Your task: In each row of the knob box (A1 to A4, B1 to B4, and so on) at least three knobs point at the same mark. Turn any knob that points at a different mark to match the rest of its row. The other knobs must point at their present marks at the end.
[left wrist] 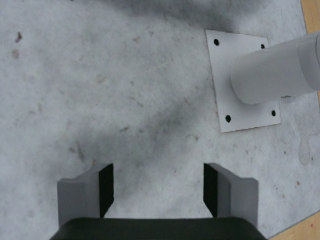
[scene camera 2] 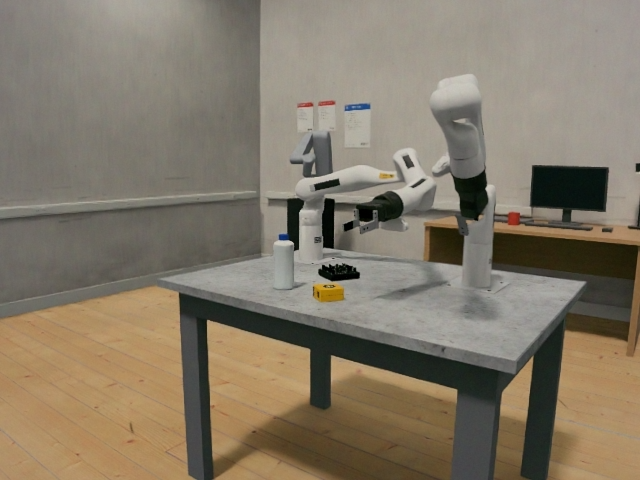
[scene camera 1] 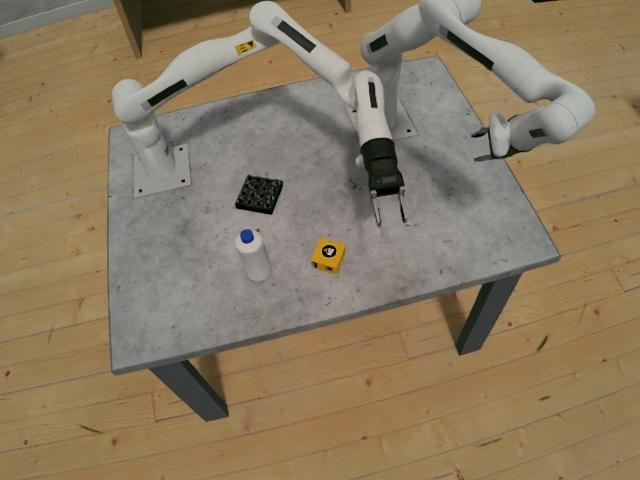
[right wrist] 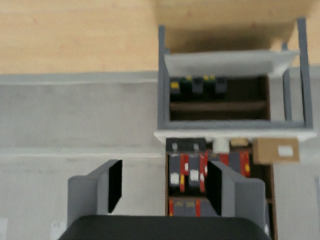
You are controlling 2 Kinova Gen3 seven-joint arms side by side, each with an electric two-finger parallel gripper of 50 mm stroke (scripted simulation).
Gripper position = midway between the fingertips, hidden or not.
I see my left gripper (scene camera 2: 469, 226), my right gripper (scene camera 1: 392, 222), a white bottle (scene camera 2: 283, 248), a base plate (left wrist: 231, 46), a table leg (scene camera 2: 320, 364) and a base plate (scene camera 1: 141, 181).
My left gripper shows as well in the left wrist view (left wrist: 158, 182). My right gripper is seen too in scene camera 2 (scene camera 2: 351, 229) and in the right wrist view (right wrist: 164, 178). The left wrist view misses the white bottle: it is out of frame. The right wrist view misses the white bottle: it is out of frame.
